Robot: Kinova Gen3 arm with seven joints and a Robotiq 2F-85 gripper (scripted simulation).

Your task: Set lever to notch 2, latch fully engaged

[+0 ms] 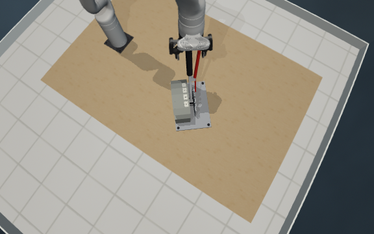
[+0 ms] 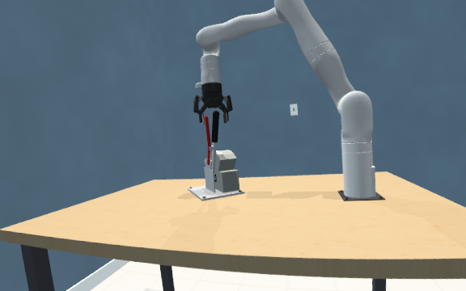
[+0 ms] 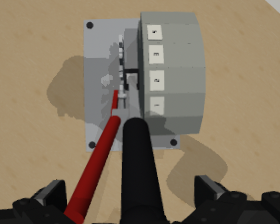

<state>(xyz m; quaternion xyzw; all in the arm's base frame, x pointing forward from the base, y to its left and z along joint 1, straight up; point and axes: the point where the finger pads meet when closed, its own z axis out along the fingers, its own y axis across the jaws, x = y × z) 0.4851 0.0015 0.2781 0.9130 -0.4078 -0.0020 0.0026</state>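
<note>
Right now the red bar is 4 cm ahead of my hand, 2 cm to the right of it and 10 cm below it.
</note>
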